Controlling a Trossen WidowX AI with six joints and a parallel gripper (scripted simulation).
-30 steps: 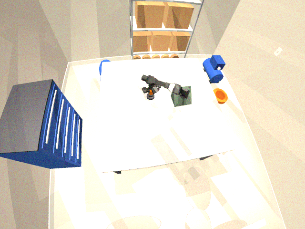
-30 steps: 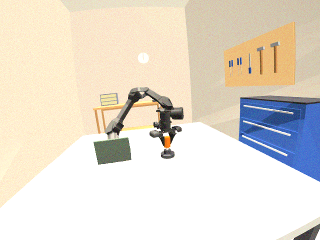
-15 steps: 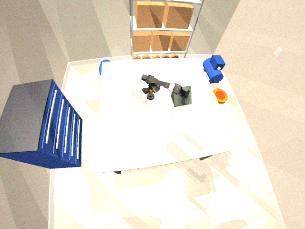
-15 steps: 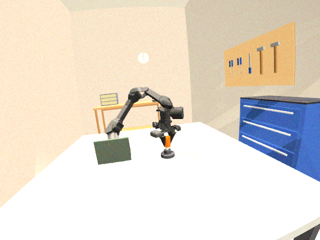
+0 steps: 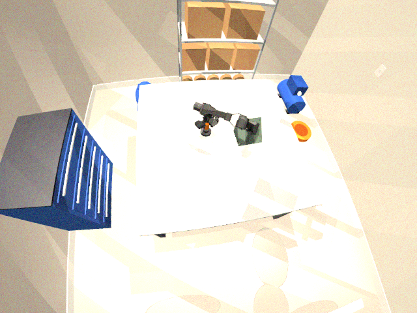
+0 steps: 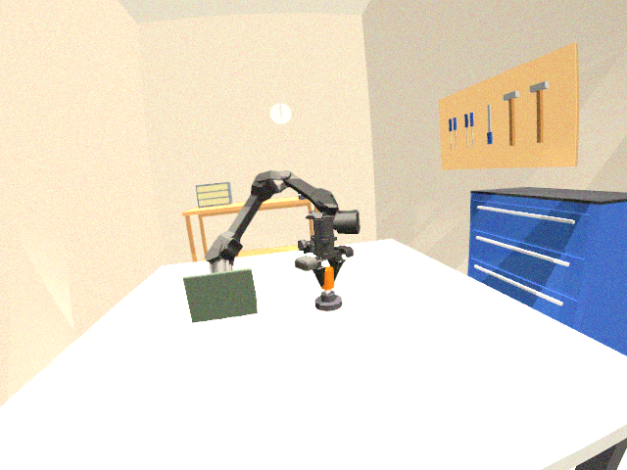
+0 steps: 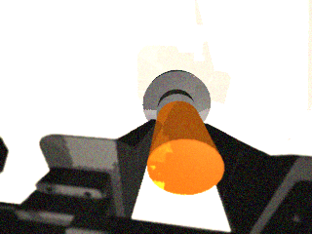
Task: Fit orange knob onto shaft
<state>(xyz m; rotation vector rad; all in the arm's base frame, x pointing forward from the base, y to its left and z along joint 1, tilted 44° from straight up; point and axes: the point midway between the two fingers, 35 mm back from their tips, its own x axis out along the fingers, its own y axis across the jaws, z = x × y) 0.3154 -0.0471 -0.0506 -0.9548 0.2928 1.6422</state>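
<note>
The orange knob lies 30 mm above my gripper tip. From my gripper tip the other things lie so: round grey pedestal (40 mm below).
</note>
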